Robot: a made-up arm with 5 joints. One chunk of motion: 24 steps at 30 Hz.
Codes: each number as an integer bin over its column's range. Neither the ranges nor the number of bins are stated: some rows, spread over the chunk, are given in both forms.
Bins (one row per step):
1: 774 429 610 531 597 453
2: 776 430 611 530 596 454
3: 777 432 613 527 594 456
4: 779 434 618 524 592 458
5: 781 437 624 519 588 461
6: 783 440 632 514 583 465
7: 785 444 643 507 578 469
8: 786 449 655 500 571 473
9: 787 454 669 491 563 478
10: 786 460 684 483 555 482
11: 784 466 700 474 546 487
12: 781 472 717 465 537 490
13: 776 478 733 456 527 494
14: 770 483 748 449 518 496
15: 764 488 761 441 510 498
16: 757 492 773 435 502 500
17: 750 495 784 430 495 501
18: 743 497 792 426 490 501
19: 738 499 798 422 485 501
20: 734 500 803 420 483 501
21: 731 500 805 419 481 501
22: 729 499 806 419 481 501
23: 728 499 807 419 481 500
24: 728 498 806 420 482 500
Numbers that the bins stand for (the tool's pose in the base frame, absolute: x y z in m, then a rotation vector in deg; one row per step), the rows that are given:
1: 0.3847 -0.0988 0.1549 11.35 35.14 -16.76
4: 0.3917 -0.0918 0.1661 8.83 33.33 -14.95
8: 0.4015 -0.0708 0.2179 0.18 25.77 -9.55
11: 0.3987 -0.0469 0.2810 -9.19 16.76 -4.50
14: 0.3791 -0.0231 0.3482 -18.20 6.67 -1.26
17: 0.3511 -0.0063 0.3987 -25.05 -1.62 0.54
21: 0.3244 0.0007 0.4281 -29.01 -6.67 0.54
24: 0.3202 -0.0021 0.4295 -28.65 -6.31 0.18
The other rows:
2: 0.3875 -0.0974 0.1563 10.99 34.77 -16.40
3: 0.3889 -0.0946 0.1591 9.91 34.05 -15.68
5: 0.3945 -0.0876 0.1745 7.03 31.89 -13.87
6: 0.3973 -0.0834 0.1857 5.23 30.09 -12.43
7: 0.4001 -0.0778 0.2011 2.70 28.29 -10.99
9: 0.4029 -0.0638 0.2375 -3.06 22.88 -7.75
10: 0.4015 -0.0554 0.2586 -5.95 20.00 -6.31
12: 0.3945 -0.0385 0.3048 -12.43 13.51 -3.42
13: 0.3875 -0.0301 0.3272 -15.68 9.91 -1.98
15: 0.3707 -0.0161 0.3665 -21.08 3.78 -0.54
16: 0.3609 -0.0105 0.3833 -23.24 0.90 0.18
18: 0.3412 -0.0035 0.4099 -26.49 -3.42 0.54
19: 0.3342 -0.0007 0.4183 -27.93 -5.23 0.54
20: 0.3286 0.0007 0.4253 -28.65 -5.95 0.54
22: 0.3216 -0.0007 0.4295 -29.01 -6.67 0.54
23: 0.3202 -0.0007 0.4309 -29.01 -6.67 0.18

